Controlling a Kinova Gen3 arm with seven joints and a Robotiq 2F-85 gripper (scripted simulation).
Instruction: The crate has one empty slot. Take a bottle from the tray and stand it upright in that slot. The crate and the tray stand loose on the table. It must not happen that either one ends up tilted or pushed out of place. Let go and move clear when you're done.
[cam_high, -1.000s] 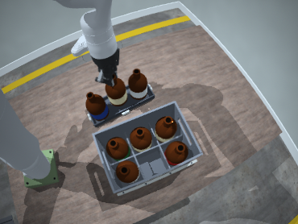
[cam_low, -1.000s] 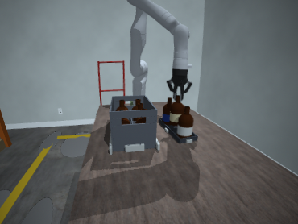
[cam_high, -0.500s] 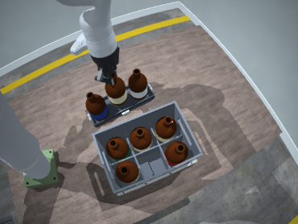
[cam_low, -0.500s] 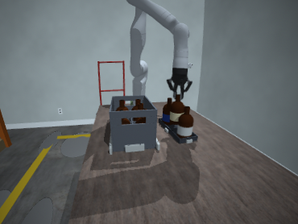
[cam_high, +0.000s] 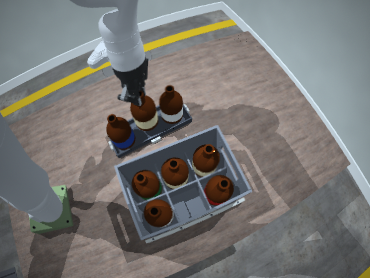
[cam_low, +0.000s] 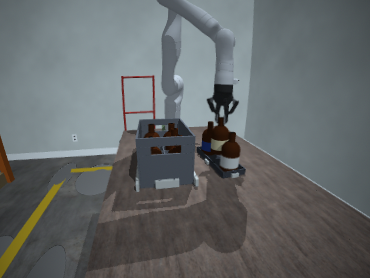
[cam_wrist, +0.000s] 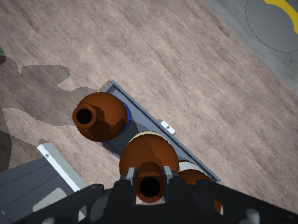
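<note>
Right now my hand is 70 mm above the cream-label bottle. Round my hand: tray: 180 mm below; blue-label bottle: 90 mm behind, 10 mm to the left, 110 mm below; white-label bottle: 90 mm ahead, 10 mm to the right, 110 mm below.
</note>
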